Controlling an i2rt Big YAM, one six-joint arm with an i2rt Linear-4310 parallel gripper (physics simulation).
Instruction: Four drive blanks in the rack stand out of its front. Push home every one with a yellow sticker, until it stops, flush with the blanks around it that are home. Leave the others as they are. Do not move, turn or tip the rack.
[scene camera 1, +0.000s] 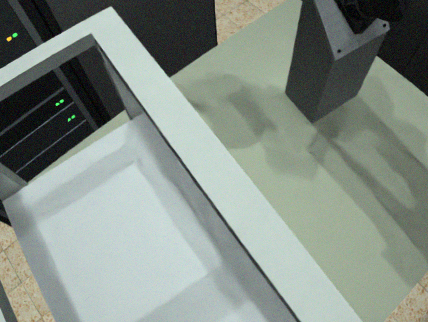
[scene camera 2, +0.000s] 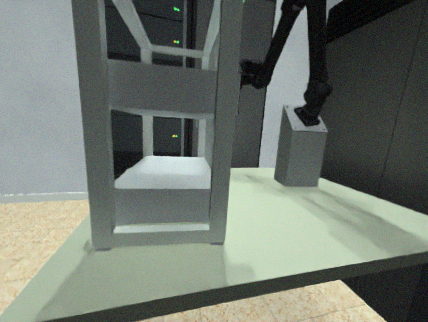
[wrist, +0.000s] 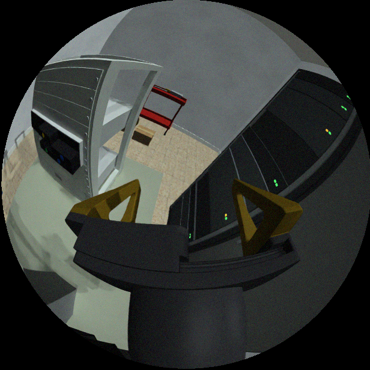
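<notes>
The grey rack stands upright on the table. In the wrist view its front is at the left, seen obliquely, with a dark drive bay low on it. Dark blanks stand out there; small stickers show: a yellow sticker at the upper left, a green sticker below it and a blue sticker at the lower right. How far each blank stands out is too small to tell. My gripper is open and empty, apart from the rack, which lies to its left in the wrist view. Scene camera 1 does not show it.
The arm's grey pedestal stands on the pale green table. Dark server cabinets with small lights stand at the right in the wrist view. A red cart and a box are on the floor behind the rack.
</notes>
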